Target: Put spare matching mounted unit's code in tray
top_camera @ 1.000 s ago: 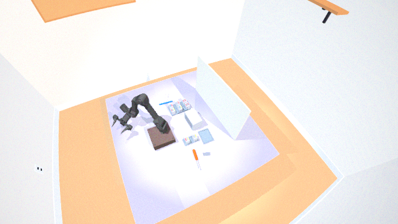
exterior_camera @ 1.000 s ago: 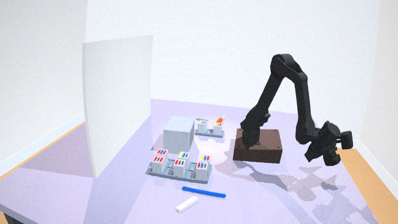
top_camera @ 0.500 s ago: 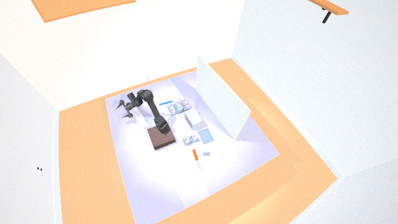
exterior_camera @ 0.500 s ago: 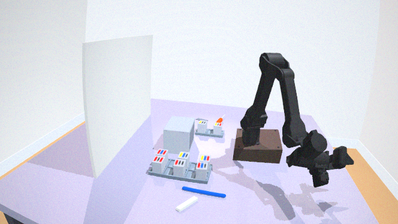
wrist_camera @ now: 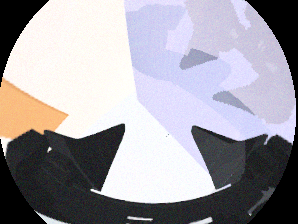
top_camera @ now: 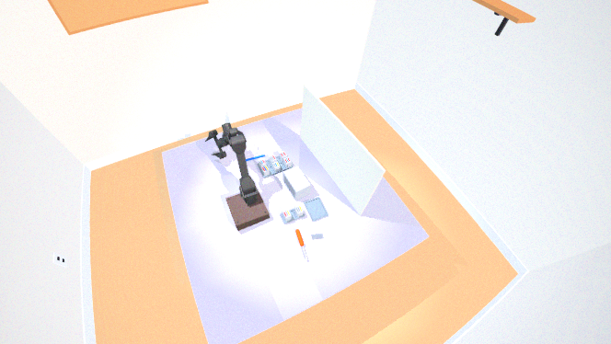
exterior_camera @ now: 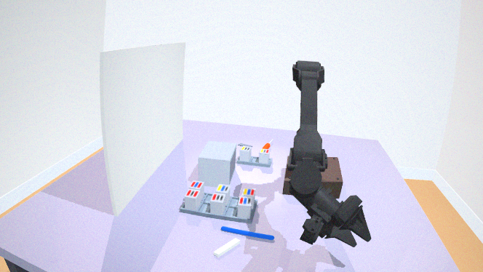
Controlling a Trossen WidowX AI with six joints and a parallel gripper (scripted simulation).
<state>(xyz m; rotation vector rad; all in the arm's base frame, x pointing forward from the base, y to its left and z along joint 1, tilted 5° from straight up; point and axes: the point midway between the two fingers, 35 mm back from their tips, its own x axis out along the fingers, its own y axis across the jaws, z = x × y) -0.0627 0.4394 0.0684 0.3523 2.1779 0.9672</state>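
Right now my gripper tip is 41 cm short of the white spare, 26 cm to the left of it and 6 cm above it. From my gripper tip the other things lie so: grey mounted unit 48 cm to the right, 37 cm ahead, 5 cm below; rack 64 cm to the right, 26 cm ahead, 9 cm below; blue pen 25 cm ahead, 16 cm to the right, 9 cm below.
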